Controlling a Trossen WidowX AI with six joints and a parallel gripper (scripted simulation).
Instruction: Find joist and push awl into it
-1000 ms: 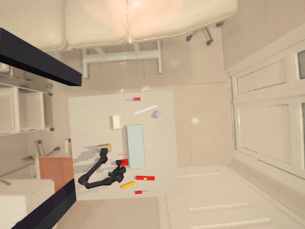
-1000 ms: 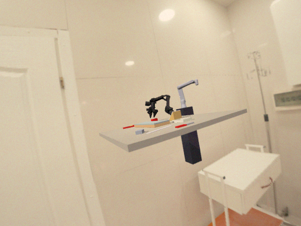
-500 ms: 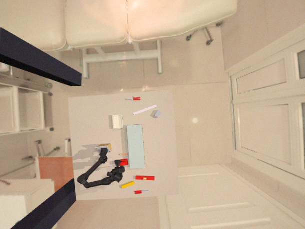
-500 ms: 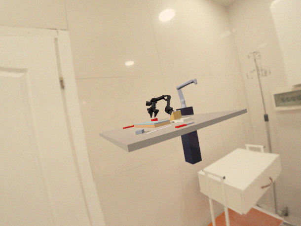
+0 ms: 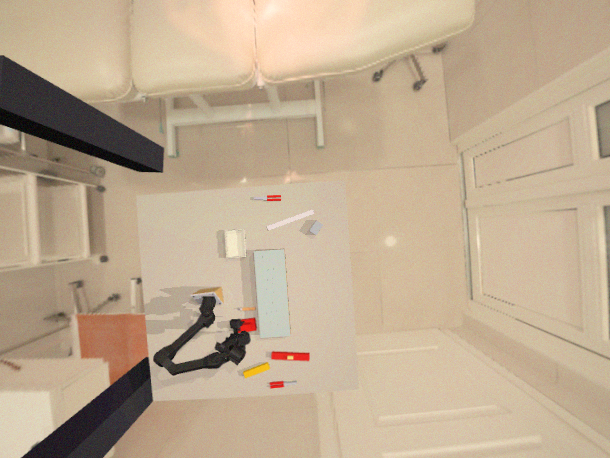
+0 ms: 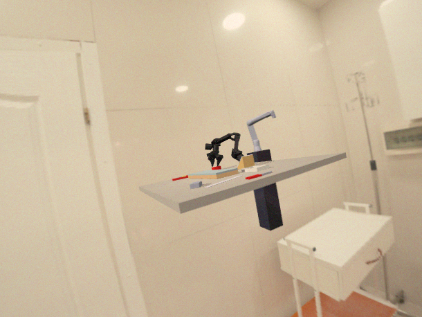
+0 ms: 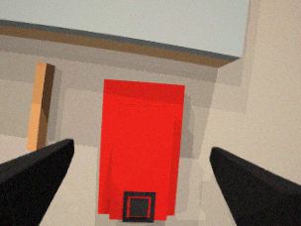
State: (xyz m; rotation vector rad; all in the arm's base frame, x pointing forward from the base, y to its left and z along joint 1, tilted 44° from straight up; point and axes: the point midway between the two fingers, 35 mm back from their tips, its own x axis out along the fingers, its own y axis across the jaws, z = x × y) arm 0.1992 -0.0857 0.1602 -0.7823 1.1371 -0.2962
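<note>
The stud finder lies 3 cm behind my gripper tip and 2 cm below it. Round my gripper tip: yellow block (6 cm ahead, 28 cm to the right, 5 cm below); then awl (3 cm behind, 10 cm to the left, 5 cm below); then red level (27 cm ahead, 18 cm to the right, 5 cm below).
</note>
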